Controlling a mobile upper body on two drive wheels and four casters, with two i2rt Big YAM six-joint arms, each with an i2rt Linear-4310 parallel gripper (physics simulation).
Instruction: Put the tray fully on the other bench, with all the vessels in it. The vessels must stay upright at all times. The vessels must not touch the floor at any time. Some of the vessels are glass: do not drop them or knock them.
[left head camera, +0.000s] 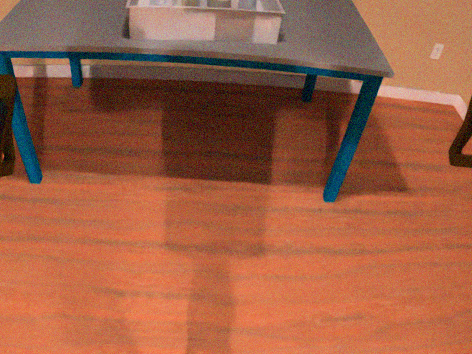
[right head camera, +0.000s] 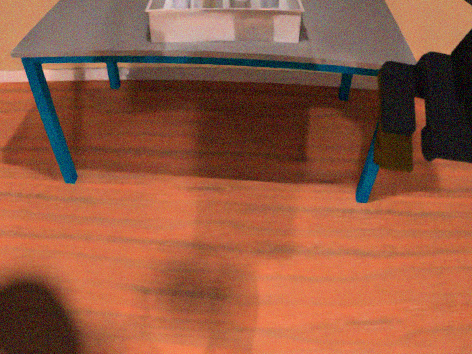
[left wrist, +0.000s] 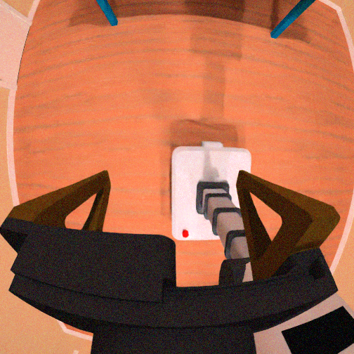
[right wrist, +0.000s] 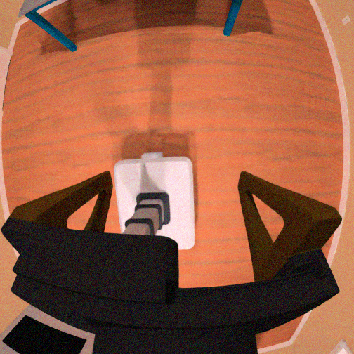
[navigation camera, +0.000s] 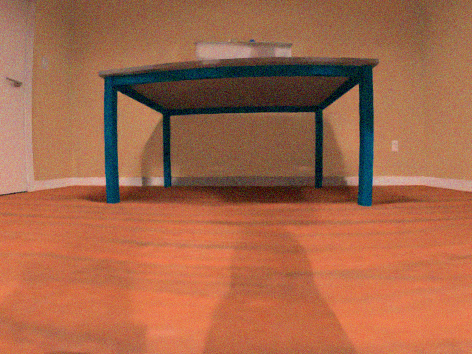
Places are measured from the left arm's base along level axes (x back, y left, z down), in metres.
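Where they show: right gripper, fingertip midpoint: (right head camera: 431, 162).
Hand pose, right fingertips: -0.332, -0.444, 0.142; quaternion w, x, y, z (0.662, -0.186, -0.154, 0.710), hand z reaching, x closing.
Note:
After its pixels a point has its place, as x, y, z.
A white tray (left head camera: 172, 25) @(-1.446, -0.108, 0.591) (right head camera: 192, 26) @(-1.447, -0.109, 0.587) (navigation camera: 220, 51) @(-1.446, -0.095, 0.570) stands on a grey-topped bench (left head camera: 85, 37) @(-1.455, 0.205, 0.648) (right head camera: 105, 37) @(-1.491, 0.231, 0.648) (navigation camera: 235, 71) @(-1.413, -0.177, 0.702) with blue legs. The upper edge of both head views cuts the tray off. Parts of vessels show inside it, too little to tell their number or whether all are upright. A small blue top (navigation camera: 252, 41) @(-1.513, -0.273, 0.477) shows over its rim in the navigation view. My left gripper (left wrist: 173, 177) is open and empty. My right gripper (right wrist: 175, 178) is open and empty. Both are in front of the bench, apart from it and the tray. A second bench does not show.
The bench's blue front legs (left head camera: 352, 140) @(-1.369, -0.861, 1.012) (right head camera: 52, 125) @(-1.432, 0.537, 1.034) (navigation camera: 366, 140) @(-1.370, -0.852, 1.067) stand on the wood floor (left head camera: 225, 300) @(-0.855, -0.340, 1.410) (navigation camera: 175, 280) @(-0.699, -0.083, 1.410). A wall (navigation camera: 240, 25) @(-2.349, -0.196, -0.196) with a white baseboard is behind the bench. A white door (navigation camera: 15, 125) @(-1.753, 1.674, 0.842) is at the left in the navigation view. My white base (left wrist: 187, 190) (right wrist: 177, 200) shows below the grippers.

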